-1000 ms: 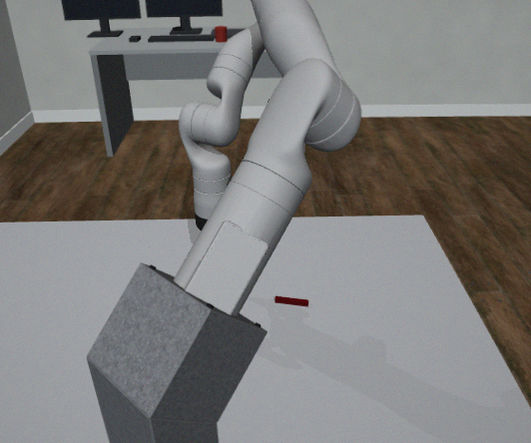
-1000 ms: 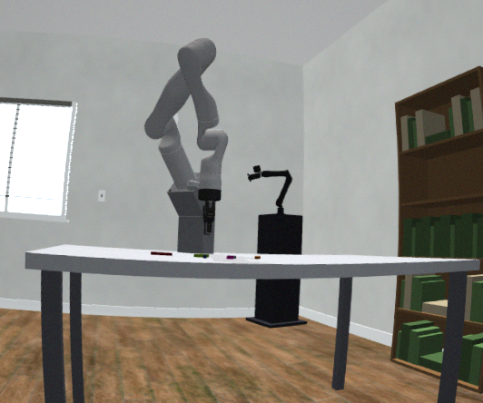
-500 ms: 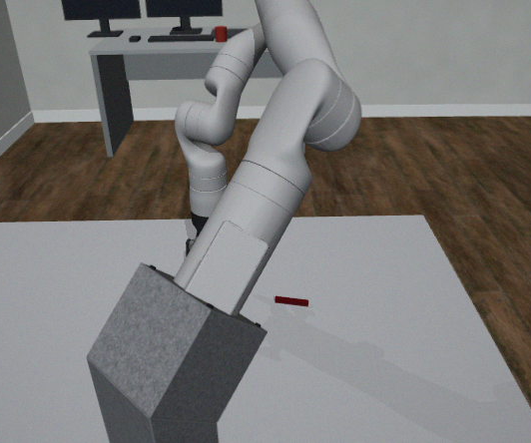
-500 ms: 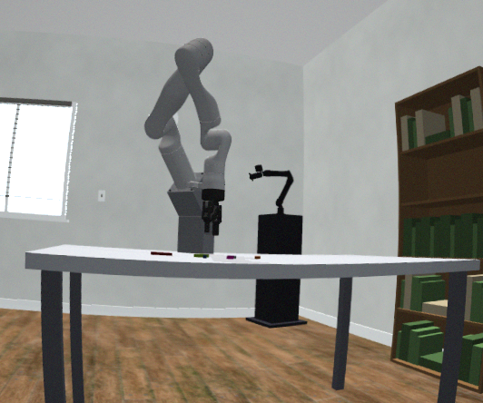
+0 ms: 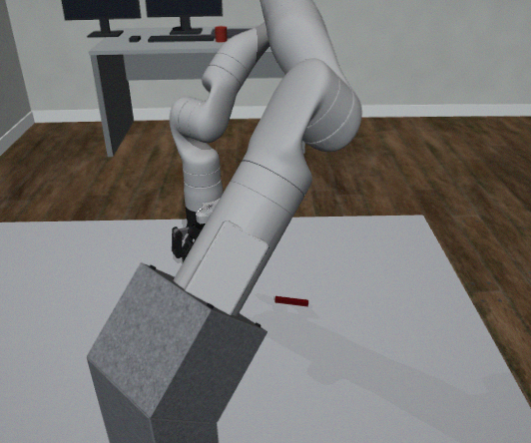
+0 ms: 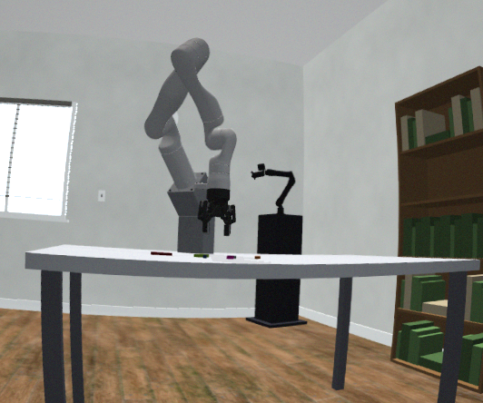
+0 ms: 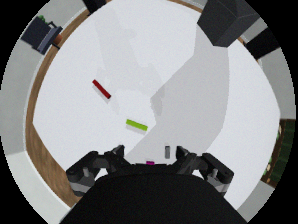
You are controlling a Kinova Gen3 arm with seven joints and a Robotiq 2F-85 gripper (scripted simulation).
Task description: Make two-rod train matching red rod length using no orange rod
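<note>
Now: the magenta rod 60 mm ahead of my hand, 20 mm to the left of it and 70 mm below it. Round my hand: grey rod (10 mm ahead, 50 mm to the left, 70 mm below); then lime rod (20 mm behind, 40 mm to the right, 70 mm below); then blue rod (40 mm ahead, 60 mm to the right, 70 mm below).
</note>
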